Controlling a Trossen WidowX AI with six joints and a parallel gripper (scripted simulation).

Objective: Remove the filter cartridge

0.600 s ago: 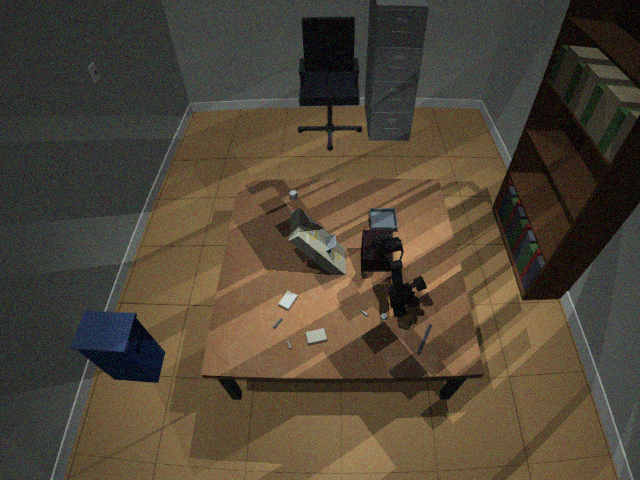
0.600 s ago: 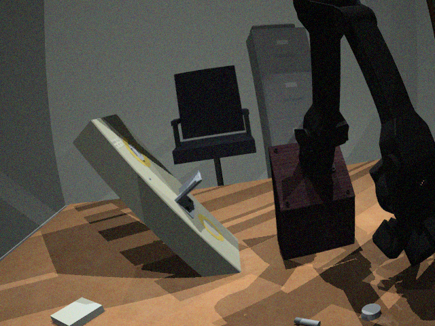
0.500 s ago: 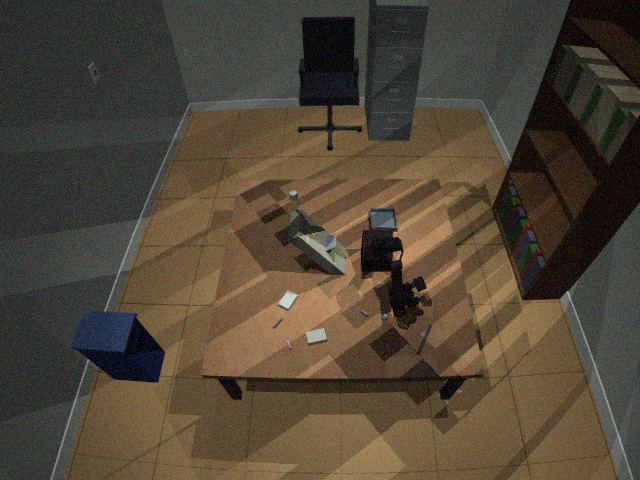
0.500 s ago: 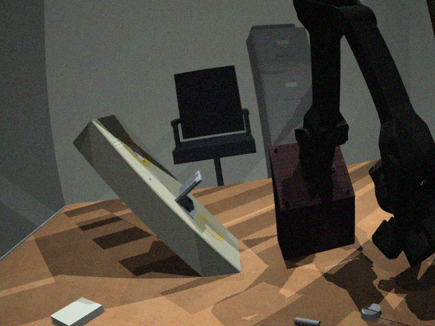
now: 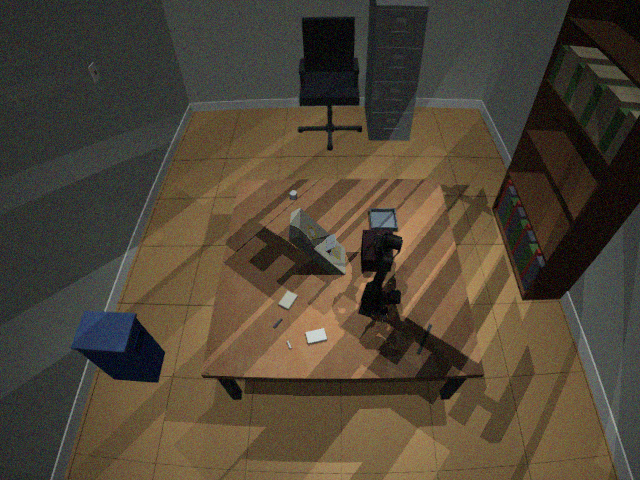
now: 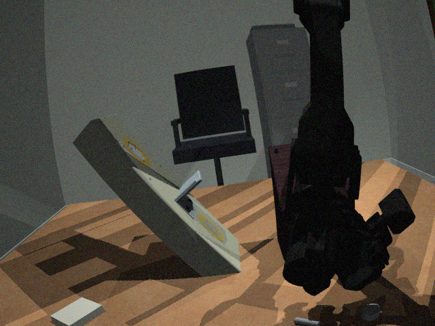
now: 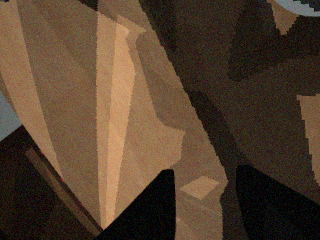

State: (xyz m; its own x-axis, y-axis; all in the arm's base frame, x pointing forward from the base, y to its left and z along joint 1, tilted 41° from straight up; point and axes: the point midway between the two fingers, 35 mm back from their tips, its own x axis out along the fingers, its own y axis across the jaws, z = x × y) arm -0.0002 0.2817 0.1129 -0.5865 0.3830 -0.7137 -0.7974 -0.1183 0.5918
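Now: the round grey filter cartridge 38 cm ahead of my gripper tip, 30 cm to the right of it and 19 cm above it. Also, from my gripper tip: grey tray 4 cm behind, 56 cm to the right, 3 cm below; then service panel 34 cm ahead, 30 cm to the right, 11 cm above.
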